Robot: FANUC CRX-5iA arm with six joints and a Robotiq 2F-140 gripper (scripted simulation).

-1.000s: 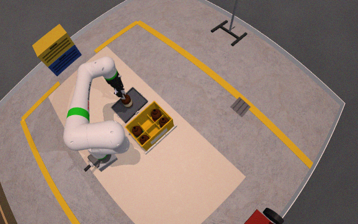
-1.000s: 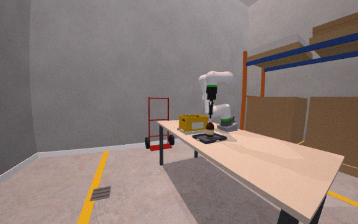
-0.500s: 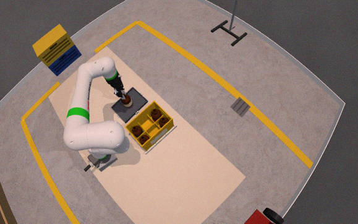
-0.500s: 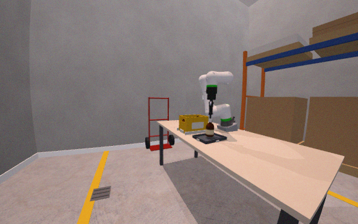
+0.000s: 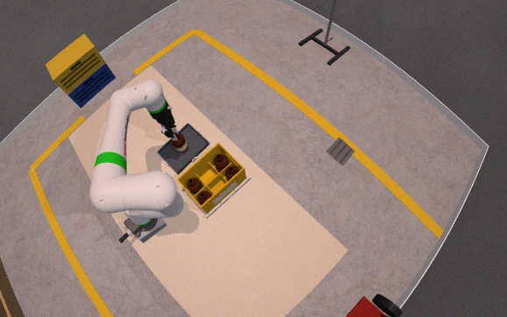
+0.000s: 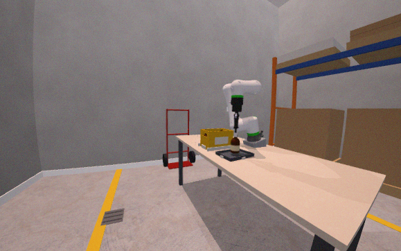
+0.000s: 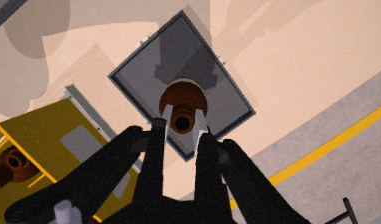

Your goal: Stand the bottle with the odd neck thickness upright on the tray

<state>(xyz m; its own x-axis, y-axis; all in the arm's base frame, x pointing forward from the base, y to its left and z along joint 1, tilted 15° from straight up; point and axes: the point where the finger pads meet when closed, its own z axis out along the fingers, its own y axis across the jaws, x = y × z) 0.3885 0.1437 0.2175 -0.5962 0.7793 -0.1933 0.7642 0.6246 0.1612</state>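
Now: hand 9 cm above the brown bottle. Round my hand: yellow crate 4 cm behind, 29 cm to the right, 11 cm below; dark tray 18 cm below.
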